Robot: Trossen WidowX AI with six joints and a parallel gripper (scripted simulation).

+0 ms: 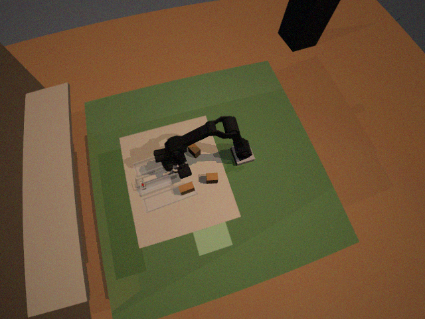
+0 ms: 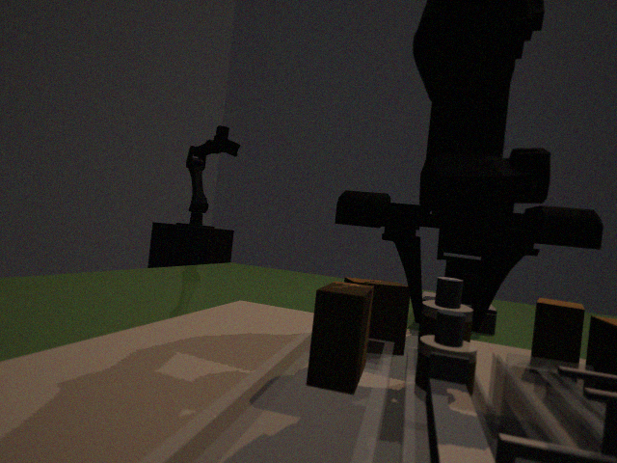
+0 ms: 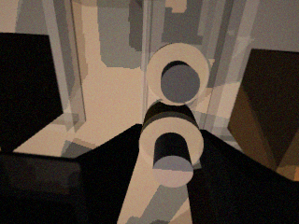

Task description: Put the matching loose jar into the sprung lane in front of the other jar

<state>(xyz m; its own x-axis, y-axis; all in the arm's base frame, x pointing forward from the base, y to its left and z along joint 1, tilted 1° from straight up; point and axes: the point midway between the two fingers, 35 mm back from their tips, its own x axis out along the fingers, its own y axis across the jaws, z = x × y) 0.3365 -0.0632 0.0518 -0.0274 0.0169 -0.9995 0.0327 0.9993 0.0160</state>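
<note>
Right now the beige board is 50 mm below my gripper tip, 50 mm ahead of it and 20 mm to the left of it. From my gripper tip the other things lie so: long beige shelf 510 mm ahead, 320 mm above, 30 mm to the right; then red-topped part 220 mm ahead, 30 mm to the left, 20 mm above.
</note>
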